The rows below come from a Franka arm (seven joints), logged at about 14 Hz.
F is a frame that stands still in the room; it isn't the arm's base.
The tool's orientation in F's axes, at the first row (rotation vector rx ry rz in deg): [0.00, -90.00, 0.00]
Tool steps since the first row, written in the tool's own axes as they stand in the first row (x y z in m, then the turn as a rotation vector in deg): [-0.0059, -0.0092, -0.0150, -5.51, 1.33, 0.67]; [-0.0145, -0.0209, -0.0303, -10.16, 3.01, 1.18]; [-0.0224, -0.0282, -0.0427, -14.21, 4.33, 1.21]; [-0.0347, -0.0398, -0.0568, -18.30, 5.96, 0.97]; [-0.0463, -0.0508, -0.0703, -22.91, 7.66, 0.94]
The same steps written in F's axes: [0.0150, -0.0092, -0.0059, -0.67, 1.33, -5.51]; [0.0303, -0.0209, -0.0145, -1.18, 3.01, -10.16]; [0.0427, -0.0282, -0.0224, -1.21, 4.33, -14.21]; [0.0568, -0.0398, -0.0347, -0.97, 5.96, -18.30]; [0.0703, -0.0508, -0.0463, -0.94, 7.66, -22.91]
